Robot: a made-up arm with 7 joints. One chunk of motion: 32 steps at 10 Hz.
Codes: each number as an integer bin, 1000 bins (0 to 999) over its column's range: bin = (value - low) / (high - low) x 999, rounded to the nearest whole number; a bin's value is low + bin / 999 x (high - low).
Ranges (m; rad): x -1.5..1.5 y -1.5..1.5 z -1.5..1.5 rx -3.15..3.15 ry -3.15..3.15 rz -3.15..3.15
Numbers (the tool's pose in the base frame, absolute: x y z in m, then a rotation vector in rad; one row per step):
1: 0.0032 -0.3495 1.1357 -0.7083 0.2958 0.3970
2: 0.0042 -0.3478 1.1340 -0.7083 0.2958 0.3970
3: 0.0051 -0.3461 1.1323 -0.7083 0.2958 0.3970
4: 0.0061 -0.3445 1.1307 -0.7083 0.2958 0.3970
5: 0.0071 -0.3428 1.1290 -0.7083 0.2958 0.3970
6: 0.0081 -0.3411 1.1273 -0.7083 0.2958 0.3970
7: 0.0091 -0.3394 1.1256 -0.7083 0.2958 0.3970
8: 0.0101 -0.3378 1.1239 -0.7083 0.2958 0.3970
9: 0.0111 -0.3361 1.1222 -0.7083 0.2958 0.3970
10: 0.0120 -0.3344 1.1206 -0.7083 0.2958 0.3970
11: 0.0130 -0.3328 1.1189 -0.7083 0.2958 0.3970
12: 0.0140 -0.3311 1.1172 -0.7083 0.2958 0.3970
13: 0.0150 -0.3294 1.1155 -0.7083 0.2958 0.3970
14: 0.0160 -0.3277 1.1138 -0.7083 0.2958 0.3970
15: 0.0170 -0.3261 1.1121 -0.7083 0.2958 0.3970
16: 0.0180 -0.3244 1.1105 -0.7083 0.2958 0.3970
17: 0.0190 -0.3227 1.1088 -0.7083 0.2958 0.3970
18: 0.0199 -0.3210 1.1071 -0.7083 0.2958 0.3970
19: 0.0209 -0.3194 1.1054 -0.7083 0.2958 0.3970
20: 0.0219 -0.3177 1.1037 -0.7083 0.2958 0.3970
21: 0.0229 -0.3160 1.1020 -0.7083 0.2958 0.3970
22: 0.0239 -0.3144 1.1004 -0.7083 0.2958 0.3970
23: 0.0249 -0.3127 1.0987 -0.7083 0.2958 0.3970
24: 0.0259 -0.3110 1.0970 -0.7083 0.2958 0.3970
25: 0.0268 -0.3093 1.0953 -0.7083 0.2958 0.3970
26: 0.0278 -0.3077 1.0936 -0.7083 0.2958 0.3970
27: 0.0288 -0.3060 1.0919 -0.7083 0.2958 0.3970
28: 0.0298 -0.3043 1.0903 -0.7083 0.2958 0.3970
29: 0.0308 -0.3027 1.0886 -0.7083 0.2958 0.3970
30: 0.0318 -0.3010 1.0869 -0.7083 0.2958 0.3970
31: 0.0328 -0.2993 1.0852 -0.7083 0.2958 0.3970
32: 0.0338 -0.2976 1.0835 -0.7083 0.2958 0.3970
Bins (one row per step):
1: 501 383 878 387 546 562
2: 501 384 877 387 546 562
3: 501 384 877 387 546 562
4: 502 385 876 387 546 562
5: 502 385 875 387 546 562
6: 502 386 875 387 546 562
7: 503 386 874 387 546 562
8: 503 387 874 387 546 562
9: 503 388 873 387 546 562
10: 503 388 873 387 546 562
11: 504 389 872 387 546 562
12: 504 389 872 387 546 562
13: 504 390 871 387 546 562
14: 505 390 870 387 546 562
15: 505 391 870 387 546 562
16: 505 391 869 387 546 562
17: 506 392 869 387 546 562
18: 506 393 868 387 546 562
19: 506 393 868 387 546 562
20: 507 394 867 387 546 562
21: 507 394 866 387 546 562
22: 507 395 866 387 546 562
23: 508 395 865 387 546 562
24: 508 396 865 387 546 562
25: 508 397 864 387 546 562
26: 509 397 864 387 546 562
27: 509 398 863 387 546 562
28: 509 398 863 387 546 562
29: 510 399 862 387 546 562
30: 510 399 861 387 546 562
31: 510 400 861 387 546 562
32: 511 400 860 387 546 562

